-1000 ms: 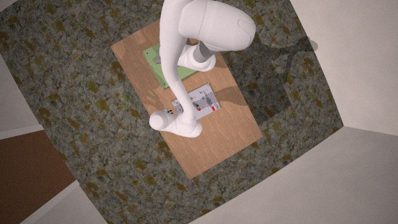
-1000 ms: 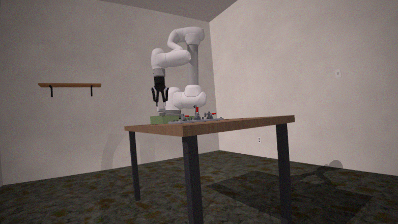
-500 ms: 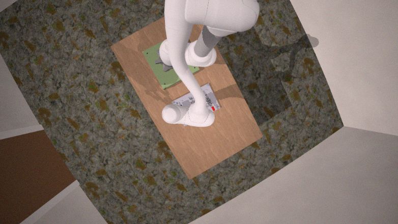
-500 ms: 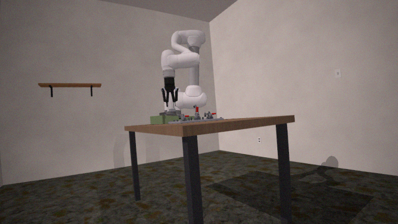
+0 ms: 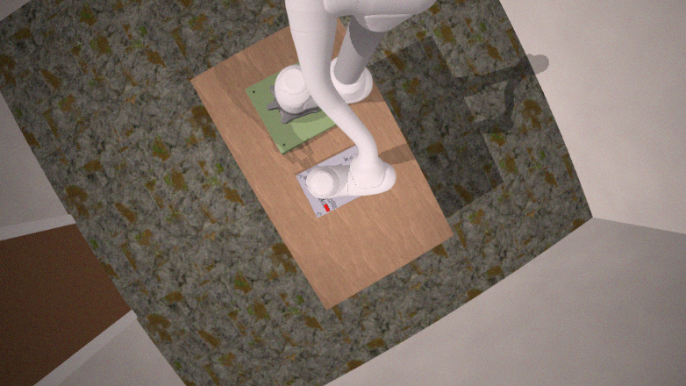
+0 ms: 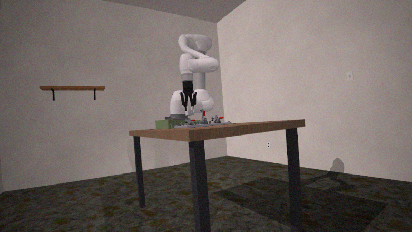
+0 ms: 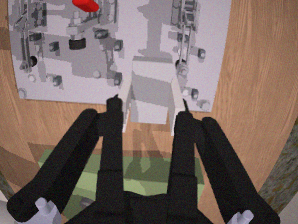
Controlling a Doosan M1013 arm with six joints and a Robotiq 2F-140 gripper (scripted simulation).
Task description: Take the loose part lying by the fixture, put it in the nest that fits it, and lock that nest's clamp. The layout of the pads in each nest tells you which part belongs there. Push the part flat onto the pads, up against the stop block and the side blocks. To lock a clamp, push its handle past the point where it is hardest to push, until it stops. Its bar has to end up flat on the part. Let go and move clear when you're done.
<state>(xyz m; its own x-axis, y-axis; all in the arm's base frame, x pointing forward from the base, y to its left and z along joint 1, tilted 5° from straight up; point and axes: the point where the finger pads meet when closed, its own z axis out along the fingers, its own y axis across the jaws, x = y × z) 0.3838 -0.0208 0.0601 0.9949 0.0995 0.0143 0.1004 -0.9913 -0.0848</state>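
Right now the grey fixture plate is 11 cm below my hand, 8 cm to the left of it and 4 cm ahead of it. Also, from my hand: loose part 3 cm below.
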